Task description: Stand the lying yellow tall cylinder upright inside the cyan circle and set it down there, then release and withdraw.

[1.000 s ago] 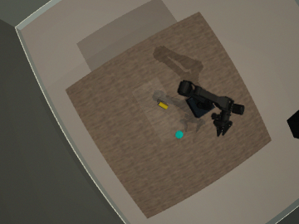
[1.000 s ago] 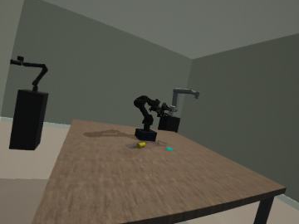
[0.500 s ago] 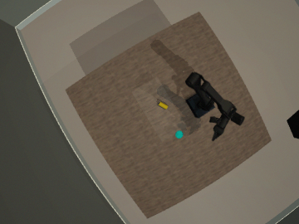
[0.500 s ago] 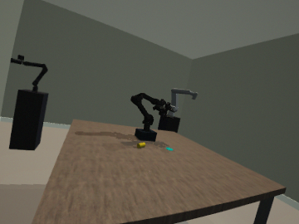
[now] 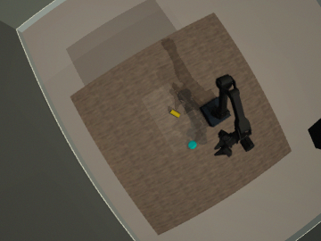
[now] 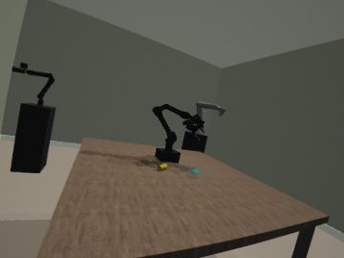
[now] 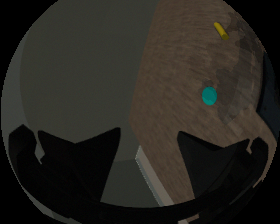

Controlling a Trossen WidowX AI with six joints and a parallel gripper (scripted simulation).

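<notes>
Now: the yellow tall cylinder 6 cm ahead of my gripper tip, 30 cm to the right of it and 24 cm below it. The rest, counted from my gripper tip: cyan circle 7 cm ahead, 4 cm to the right, 25 cm below.
</notes>
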